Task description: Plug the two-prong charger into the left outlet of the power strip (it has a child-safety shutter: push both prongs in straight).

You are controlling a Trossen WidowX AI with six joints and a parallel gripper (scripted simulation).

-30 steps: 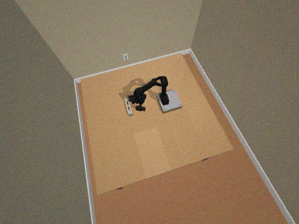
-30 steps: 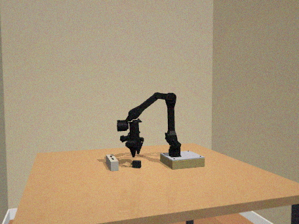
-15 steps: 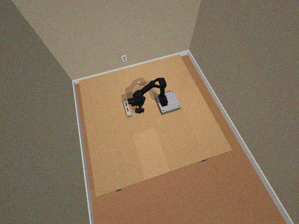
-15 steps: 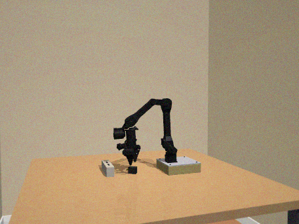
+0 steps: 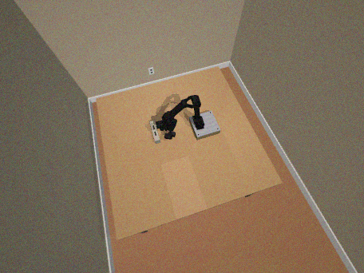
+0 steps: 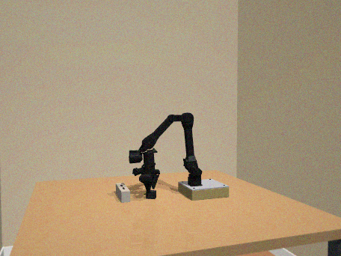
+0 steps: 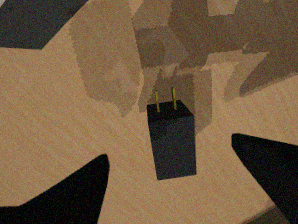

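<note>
Now: the black two-prong charger 2 cm below my gripper tip, 1 cm to the right of it and 1 cm ahead of it.
</note>
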